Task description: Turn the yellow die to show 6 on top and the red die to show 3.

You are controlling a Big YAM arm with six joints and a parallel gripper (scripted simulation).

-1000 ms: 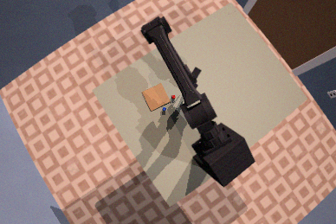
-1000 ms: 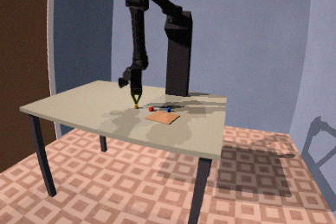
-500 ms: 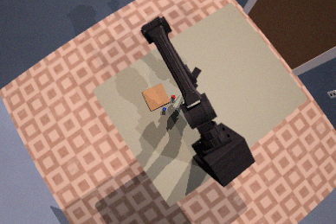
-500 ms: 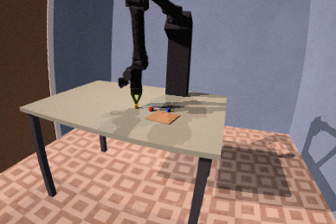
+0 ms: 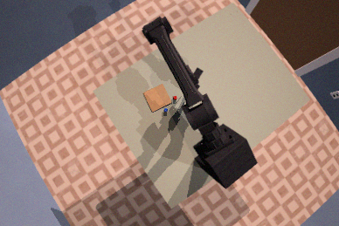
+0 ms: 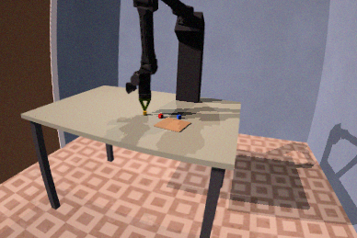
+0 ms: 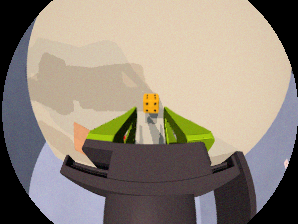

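My hand is 30 mm above the yellow die. Also, from my hand: red die (30 mm behind, 90 mm to the left, 30 mm below); blue die (90 mm behind, 170 mm to the left, 30 mm below); orange mat (200 mm to the left, 40 mm below).
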